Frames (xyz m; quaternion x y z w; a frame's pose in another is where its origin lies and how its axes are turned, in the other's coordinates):
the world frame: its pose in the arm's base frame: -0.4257 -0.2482 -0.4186 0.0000 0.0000 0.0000 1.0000
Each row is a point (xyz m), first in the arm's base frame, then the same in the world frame.
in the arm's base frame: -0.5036 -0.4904 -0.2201
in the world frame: -0.0779 -0.2422 0.1985
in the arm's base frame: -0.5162 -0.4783 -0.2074
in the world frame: -0.0905 -0.2301 0.2112
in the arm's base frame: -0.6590 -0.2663 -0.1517
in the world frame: -0.2333 -0.0181 0.2669
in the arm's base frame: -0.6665 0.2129 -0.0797
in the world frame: -0.2408 0.4611 0.3389
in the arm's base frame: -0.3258 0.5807 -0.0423
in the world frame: 0.0999 0.8289 0.3763
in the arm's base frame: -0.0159 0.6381 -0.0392
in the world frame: 0.4098 0.8863 0.3794
